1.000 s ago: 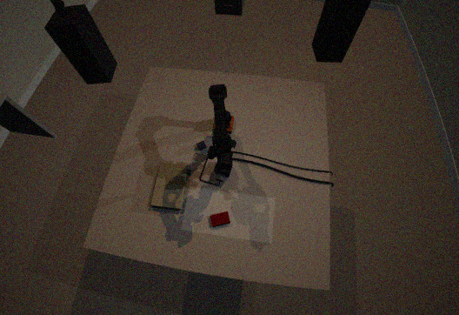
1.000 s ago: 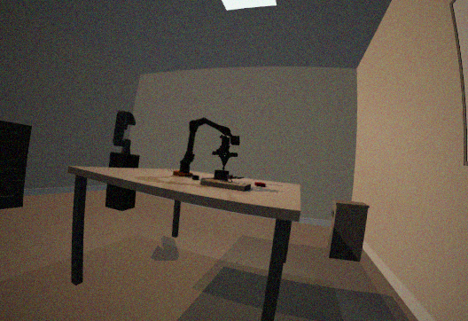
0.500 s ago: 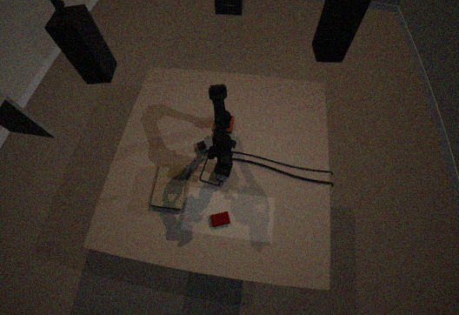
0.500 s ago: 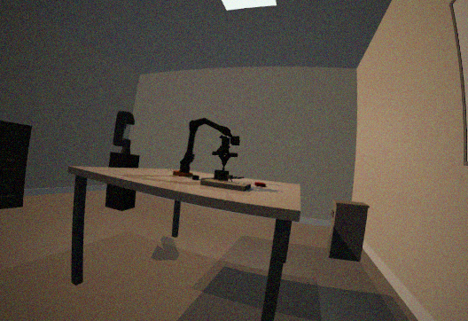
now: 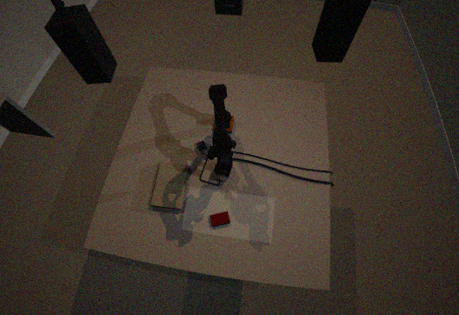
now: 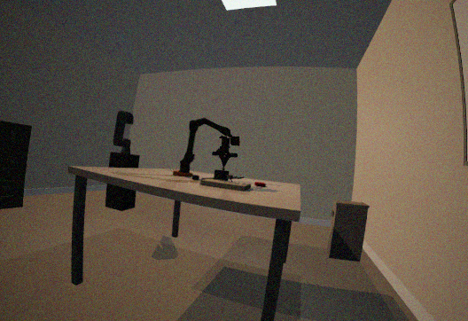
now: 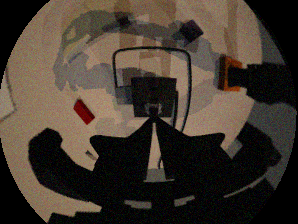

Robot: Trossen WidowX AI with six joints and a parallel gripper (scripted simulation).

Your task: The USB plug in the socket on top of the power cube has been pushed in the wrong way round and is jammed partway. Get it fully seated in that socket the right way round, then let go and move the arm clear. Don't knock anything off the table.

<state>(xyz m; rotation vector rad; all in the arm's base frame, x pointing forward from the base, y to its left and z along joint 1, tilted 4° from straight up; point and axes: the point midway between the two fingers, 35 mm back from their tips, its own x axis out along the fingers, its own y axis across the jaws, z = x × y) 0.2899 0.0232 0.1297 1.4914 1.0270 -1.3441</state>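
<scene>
My gripper tip is now 2 cm above the usb plug. The rest, counted from my gripper tip: small purple piece 16 cm to the right, 15 cm behind, 9 cm below; then red block 28 cm ahead, 10 cm below, 4 cm to the right; then flat tan board 32 cm to the right, 10 cm below, 9 cm ahead.
</scene>
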